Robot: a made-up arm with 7 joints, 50 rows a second.
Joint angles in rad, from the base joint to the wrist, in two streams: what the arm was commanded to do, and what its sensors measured. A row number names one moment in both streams.
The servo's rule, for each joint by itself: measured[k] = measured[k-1] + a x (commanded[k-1-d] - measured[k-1]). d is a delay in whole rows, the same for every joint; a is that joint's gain. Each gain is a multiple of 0.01, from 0.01 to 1. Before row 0 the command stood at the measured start. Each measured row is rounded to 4 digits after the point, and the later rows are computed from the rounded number. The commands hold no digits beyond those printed.
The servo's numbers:
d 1
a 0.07 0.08 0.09 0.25 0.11 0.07 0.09
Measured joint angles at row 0:
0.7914 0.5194 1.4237 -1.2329 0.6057 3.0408 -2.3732
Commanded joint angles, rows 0 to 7:
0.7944 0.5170 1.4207 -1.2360 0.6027 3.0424 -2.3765
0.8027 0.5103 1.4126 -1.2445 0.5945 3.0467 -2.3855
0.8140 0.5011 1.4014 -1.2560 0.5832 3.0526 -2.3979
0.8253 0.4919 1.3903 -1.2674 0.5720 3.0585 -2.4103
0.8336 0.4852 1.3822 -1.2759 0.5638 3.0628 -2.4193
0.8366 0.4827 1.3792 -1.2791 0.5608 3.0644 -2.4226
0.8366 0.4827 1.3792 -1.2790 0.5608 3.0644 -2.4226
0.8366 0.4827 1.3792 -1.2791 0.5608 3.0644 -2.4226
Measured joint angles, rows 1 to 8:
0.7914 0.5194 1.4237 -1.2329 0.6057 3.0408 -2.3732
0.7916 0.5192 1.4234 -1.2337 0.6054 3.0409 -2.3735
0.7924 0.5185 1.4224 -1.2364 0.6042 3.0413 -2.3746
0.7939 0.5171 1.4205 -1.2413 0.6019 3.0421 -2.3767
0.7961 0.5151 1.4178 -1.2478 0.5986 3.0432 -2.3797
0.7987 0.5127 1.4146 -1.2548 0.5948 3.0446 -2.3833
0.8014 0.5103 1.4114 -1.2609 0.5911 3.0460 -2.3868
0.8039 0.5081 1.4085 -1.2654 0.5878 3.0473 -2.3900

